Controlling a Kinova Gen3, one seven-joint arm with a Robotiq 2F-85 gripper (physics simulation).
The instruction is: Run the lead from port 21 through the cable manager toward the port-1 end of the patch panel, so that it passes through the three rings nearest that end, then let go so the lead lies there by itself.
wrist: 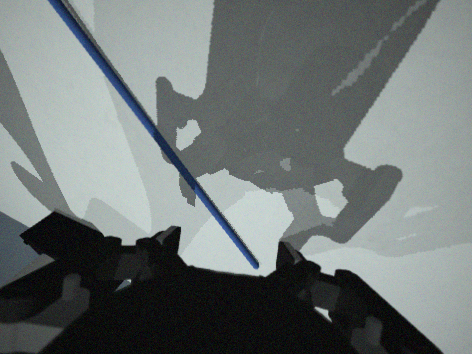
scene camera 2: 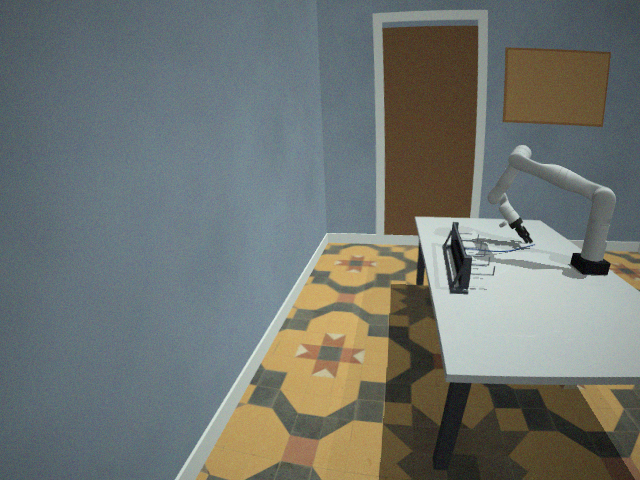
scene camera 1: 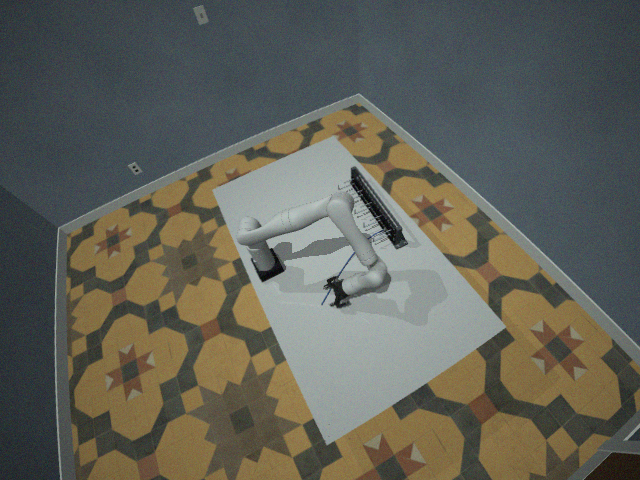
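The blue lead (scene camera 1: 346,264) (scene camera 2: 509,251) (wrist: 142,116) runs from near one end of the black patch panel (scene camera 1: 376,206) (scene camera 2: 457,258) out over the white table. Thin rings of the cable manager (scene camera 2: 493,270) stick out in front of the panel. I cannot tell whether the lead passes through any ring, and the port numbers are too small to read. My gripper (scene camera 1: 332,294) (scene camera 2: 529,241) (wrist: 228,246) is open, low over the table near the lead's free end. In the wrist view the lead runs into the gap between the spread fingers, apart from both; its end is at the palm's edge.
The arm's black base (scene camera 1: 268,267) (scene camera 2: 590,263) stands at the long edge of the white table (scene camera 1: 392,372) (scene camera 2: 537,330) opposite the panel. The forearm (scene camera 1: 354,232) passes above the table beside the panel and hides part of the rings in scene camera 1.
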